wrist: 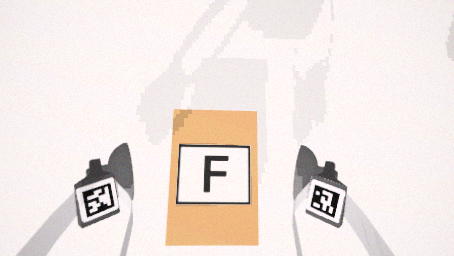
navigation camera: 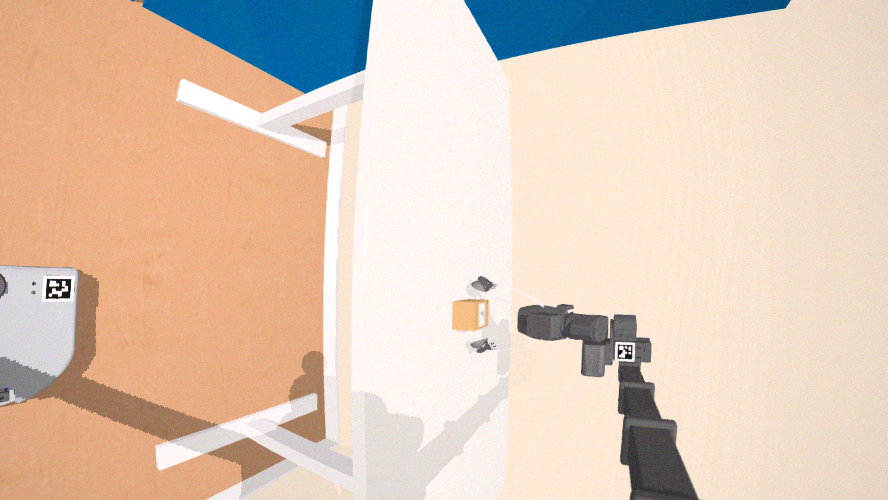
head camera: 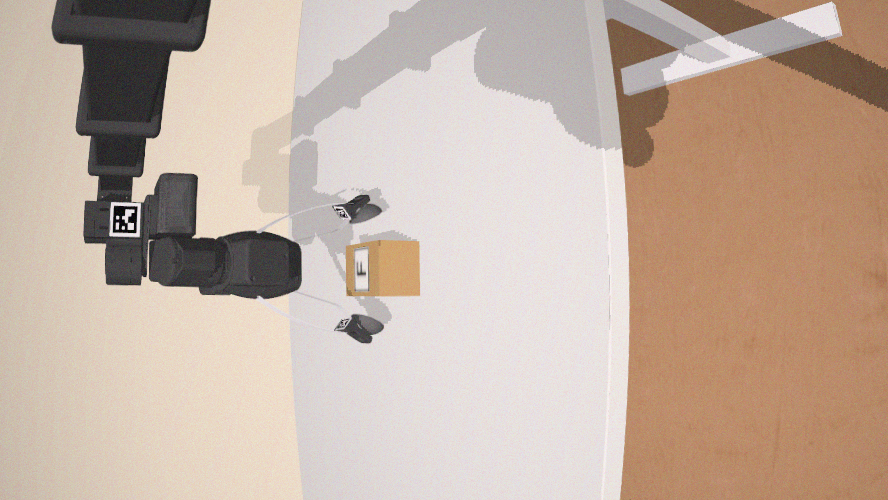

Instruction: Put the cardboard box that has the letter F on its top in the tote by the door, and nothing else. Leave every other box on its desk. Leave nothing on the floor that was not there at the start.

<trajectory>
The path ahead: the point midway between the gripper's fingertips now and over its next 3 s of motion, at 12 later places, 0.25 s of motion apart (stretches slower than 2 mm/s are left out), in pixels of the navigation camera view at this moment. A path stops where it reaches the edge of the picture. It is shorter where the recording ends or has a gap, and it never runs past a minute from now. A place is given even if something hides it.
My gripper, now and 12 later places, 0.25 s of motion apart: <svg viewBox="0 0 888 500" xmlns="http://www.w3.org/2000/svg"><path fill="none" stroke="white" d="M473 313L482 312L512 311L550 311L572 312L578 313L578 315L578 316L577 317L577 318L577 319L573 319L548 319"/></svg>
</trajectory>
